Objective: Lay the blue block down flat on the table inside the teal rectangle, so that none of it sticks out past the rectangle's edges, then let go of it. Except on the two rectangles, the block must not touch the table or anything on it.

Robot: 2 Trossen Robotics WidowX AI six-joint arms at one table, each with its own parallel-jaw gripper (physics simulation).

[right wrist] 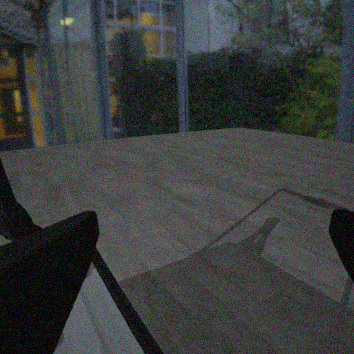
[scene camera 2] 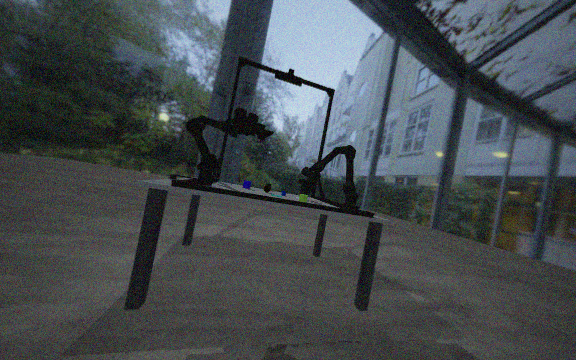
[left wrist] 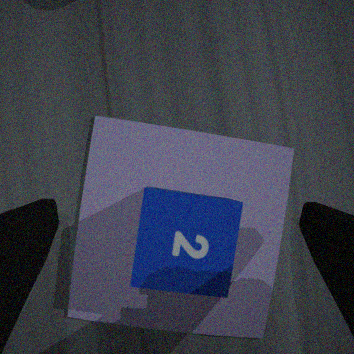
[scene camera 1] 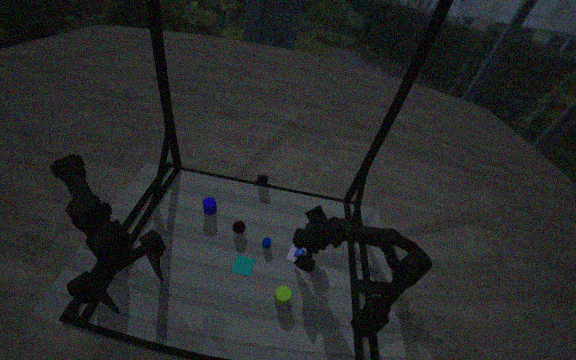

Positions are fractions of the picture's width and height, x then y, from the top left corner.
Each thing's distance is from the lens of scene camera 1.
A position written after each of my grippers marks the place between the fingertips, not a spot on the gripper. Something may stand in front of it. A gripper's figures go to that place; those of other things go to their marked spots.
my left gripper (scene camera 1: 0.52, 0.70): 90 cm
my right gripper (scene camera 1: 0.24, 0.82): 50 cm
